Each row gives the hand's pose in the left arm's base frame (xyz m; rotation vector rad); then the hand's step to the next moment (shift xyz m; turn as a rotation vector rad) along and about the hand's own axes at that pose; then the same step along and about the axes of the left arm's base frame.
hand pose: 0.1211 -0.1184 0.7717 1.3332 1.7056 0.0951
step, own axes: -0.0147 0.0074 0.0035 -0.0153 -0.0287 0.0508
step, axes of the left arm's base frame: 0.0073 -0.0102 0.0112 0.0141 -0.0469 -0.0352
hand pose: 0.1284 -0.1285 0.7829 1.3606 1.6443 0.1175
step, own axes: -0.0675 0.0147 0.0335 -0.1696 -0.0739 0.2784
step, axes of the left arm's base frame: 0.0281 -0.0643 0.0312 0.1289 -0.2945 -0.0917
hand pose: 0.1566 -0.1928 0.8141 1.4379 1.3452 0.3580
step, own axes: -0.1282 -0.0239 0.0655 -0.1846 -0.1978 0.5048
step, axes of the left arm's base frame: -0.0008 -0.1455 0.0109 0.2390 -0.4440 -0.2715
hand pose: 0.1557 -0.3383 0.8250 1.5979 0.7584 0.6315
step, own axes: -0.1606 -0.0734 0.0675 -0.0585 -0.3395 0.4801
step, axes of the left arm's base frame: -0.0610 -0.1595 -0.0810 0.2831 -0.3188 -0.4092
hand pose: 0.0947 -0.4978 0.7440 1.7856 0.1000 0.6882
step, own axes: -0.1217 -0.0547 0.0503 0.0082 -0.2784 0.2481
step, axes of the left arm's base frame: -0.0603 -0.0736 -0.1062 0.2060 -0.1147 -0.2890
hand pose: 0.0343 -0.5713 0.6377 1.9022 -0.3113 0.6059
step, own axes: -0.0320 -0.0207 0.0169 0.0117 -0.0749 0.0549
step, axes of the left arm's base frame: -0.0124 -0.0091 -0.0387 0.0602 -0.0195 -0.0690
